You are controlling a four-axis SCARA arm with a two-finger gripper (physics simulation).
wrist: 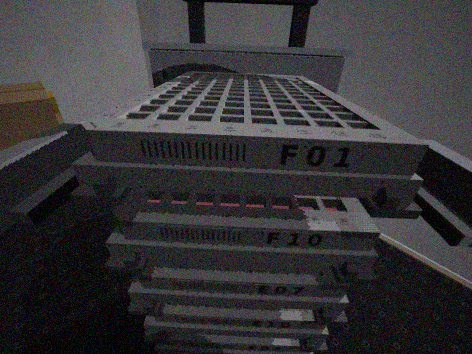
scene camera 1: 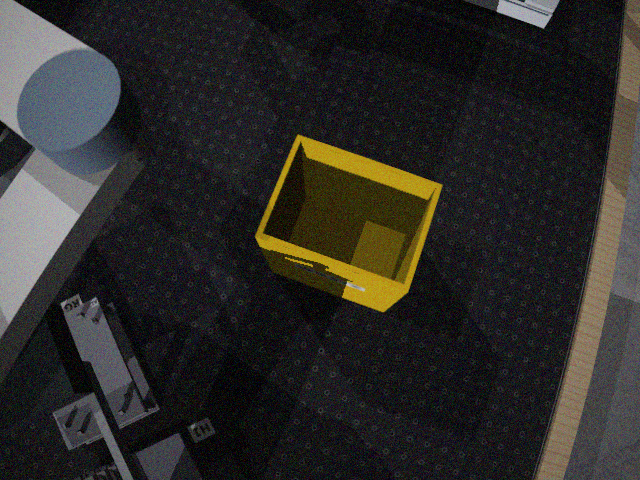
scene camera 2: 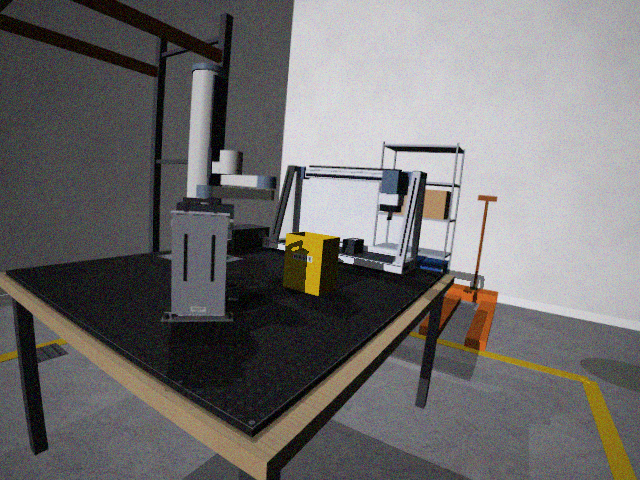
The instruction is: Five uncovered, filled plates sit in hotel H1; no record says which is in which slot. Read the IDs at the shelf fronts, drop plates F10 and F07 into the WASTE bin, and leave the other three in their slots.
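Places are measured from the arm's base along level axes (x right, y up, z back), in metres.
Where they show: gripper, fingertip midpoint: [wrist: 244, 150].
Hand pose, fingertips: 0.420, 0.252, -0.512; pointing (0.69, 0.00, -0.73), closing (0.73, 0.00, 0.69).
Things, the pixels of their centre, and the offset from my fingertips, as dx, dy, dz. "spot": a spot on its surface instead.
- Hotel H1, body centre: [wrist: 240, 205] [scene camera 2: 200, 255] +0.036, -0.079, -0.038
- F01, body centre: [wrist: 245, 103] +0.008, +0.019, -0.009
- plate F10, body centre: [wrist: 242, 155] +0.008, -0.009, -0.009
- third plate, body centre: [wrist: 240, 195] +0.008, -0.037, -0.009
- fourth plate, body centre: [wrist: 238, 227] +0.008, -0.065, -0.009
- yellow WASTE bin, body centre: [scene camera 1: 346, 234] [scene camera 2: 311, 262] -0.394, -0.140, -0.134
- RG label, surface spot: [scene camera 1: 72, 303] spot: -0.195, -0.239, +0.207
- H1 label, surface spot: [scene camera 1: 201, 429] spot: -0.103, -0.239, -0.035
Hotel H1 [scene camera 2: 199, 299] [wrist: 320, 66] holds a stack of plates. In the wrist view the top front reads F01 [wrist: 257, 154]. Below it, plate F10 [wrist: 250, 239] is readable. The third plate [wrist: 235, 291] looks like E07 and the fourth plate [wrist: 215, 327] like E10, both dim. A fifth front at the bottom edge is cut off and unreadable. My gripper [wrist: 244, 150] is open, its fingers standing wide at the left and right of plate F01, with nothing gripped. The yellow WASTE bin [scene camera 1: 372, 167] [scene camera 2: 312, 273] stands upright; no plate is visible inside it in scene camera 1.
An RG label [scene camera 1: 72, 303] marks a grey pegged stand at lower left, near the H1 label [scene camera 1: 201, 429]. The arm's blue-capped joint [scene camera 1: 69, 100] is at upper left. A gantry frame [scene camera 2: 413, 222] stands behind the bin. An orange-brown block [wrist: 27, 117] shows at left.
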